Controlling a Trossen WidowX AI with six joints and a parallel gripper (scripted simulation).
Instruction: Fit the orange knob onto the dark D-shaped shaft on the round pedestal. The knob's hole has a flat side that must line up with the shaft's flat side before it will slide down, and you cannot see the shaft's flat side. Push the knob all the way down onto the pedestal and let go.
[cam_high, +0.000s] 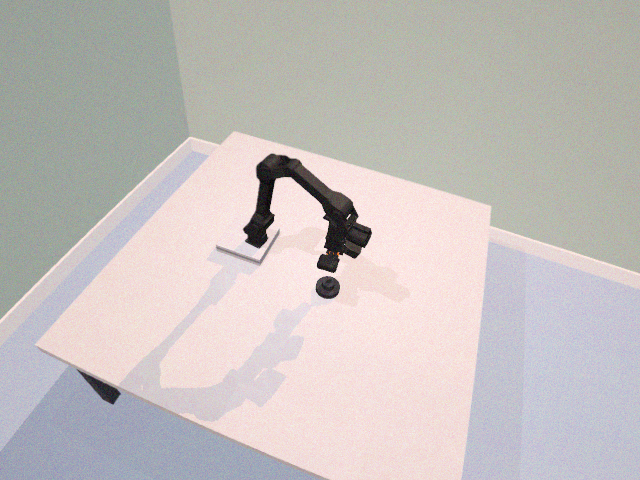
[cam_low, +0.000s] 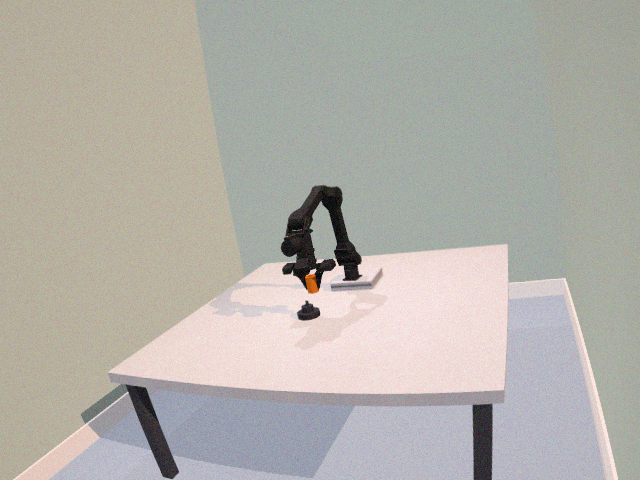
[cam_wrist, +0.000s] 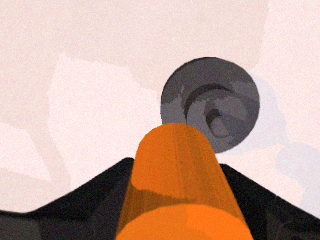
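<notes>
My gripper tip is 7 cm above the round pedestal, 3 cm to the left of it and 1 cm short of it. From my gripper tip the other things lie so: orange knob 2 cm above.
</notes>
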